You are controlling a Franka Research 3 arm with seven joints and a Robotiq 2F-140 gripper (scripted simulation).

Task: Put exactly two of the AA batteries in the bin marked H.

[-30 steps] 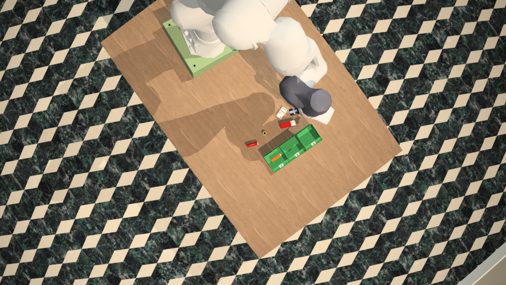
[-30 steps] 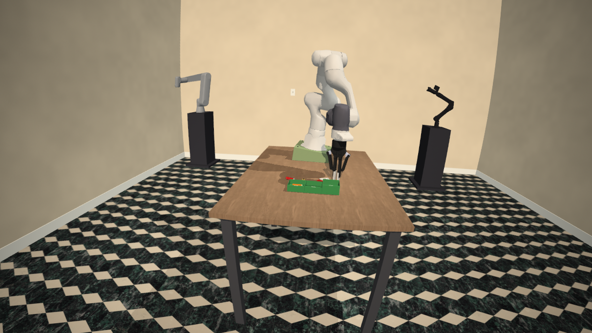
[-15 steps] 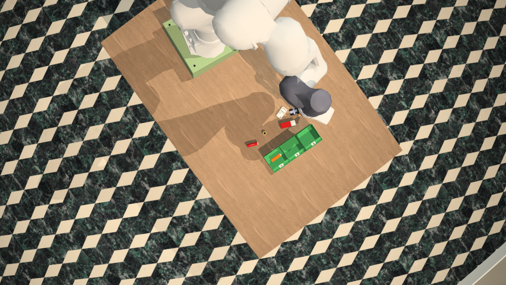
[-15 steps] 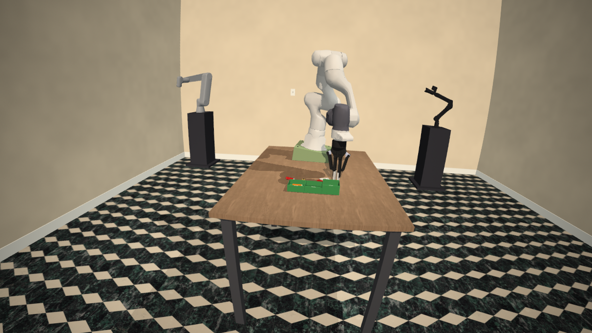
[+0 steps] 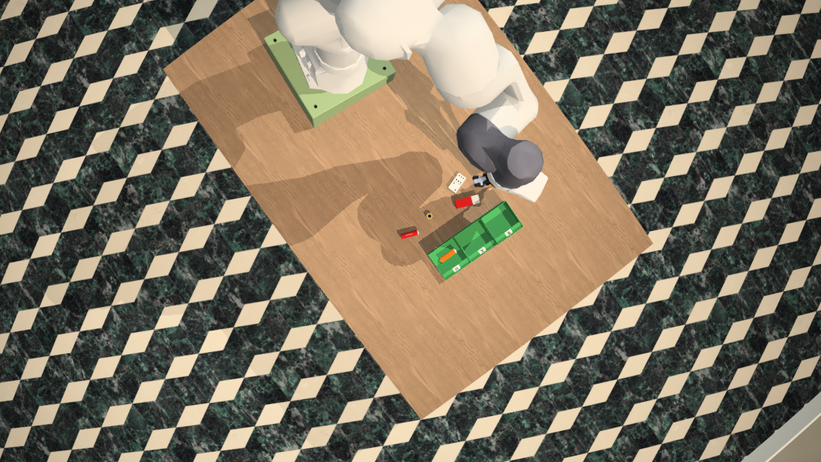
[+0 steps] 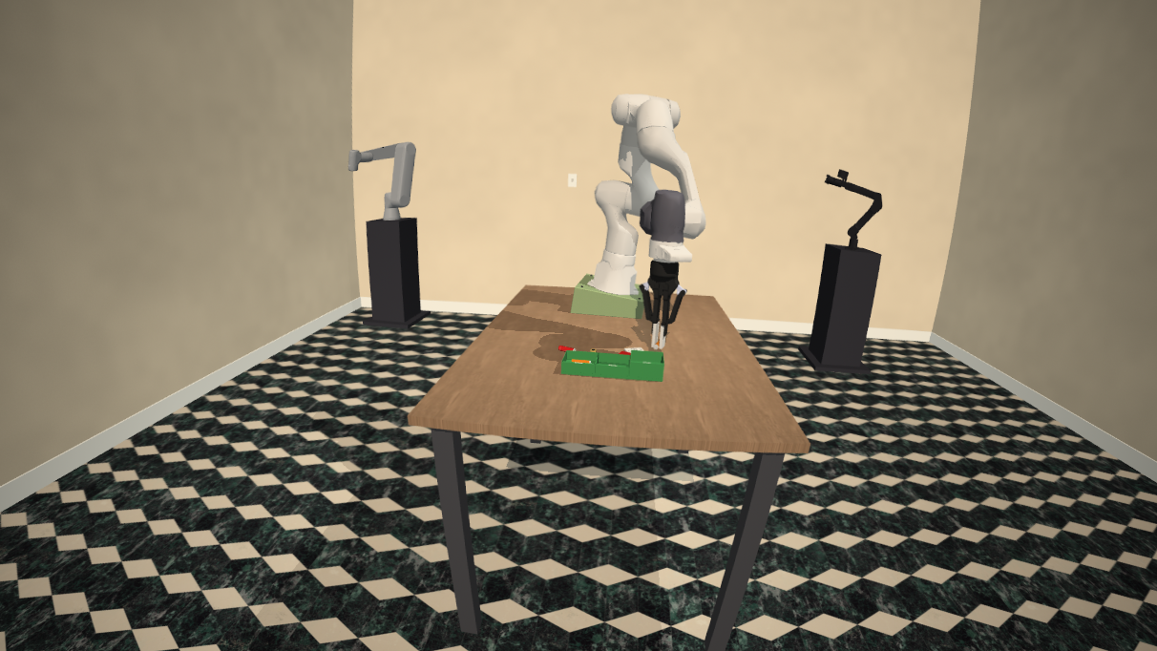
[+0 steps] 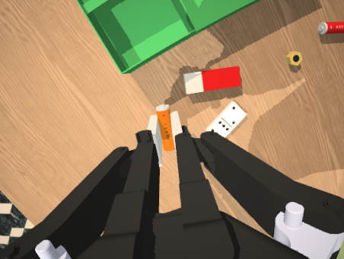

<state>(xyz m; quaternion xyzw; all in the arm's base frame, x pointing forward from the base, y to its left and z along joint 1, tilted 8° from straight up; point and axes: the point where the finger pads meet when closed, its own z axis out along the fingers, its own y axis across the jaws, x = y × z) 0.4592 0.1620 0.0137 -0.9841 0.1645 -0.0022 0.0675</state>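
Right now my hand is 11 cm to the left of the green bin marked H, 11 cm short of it and 5 cm above it. The rest, counted from my hand: orange AA battery 3 cm below; white domino 7 cm to the right, 6 cm below, 4 cm behind; red-and-white cylinder 7 cm to the right, 6 cm below, 2 cm ahead.
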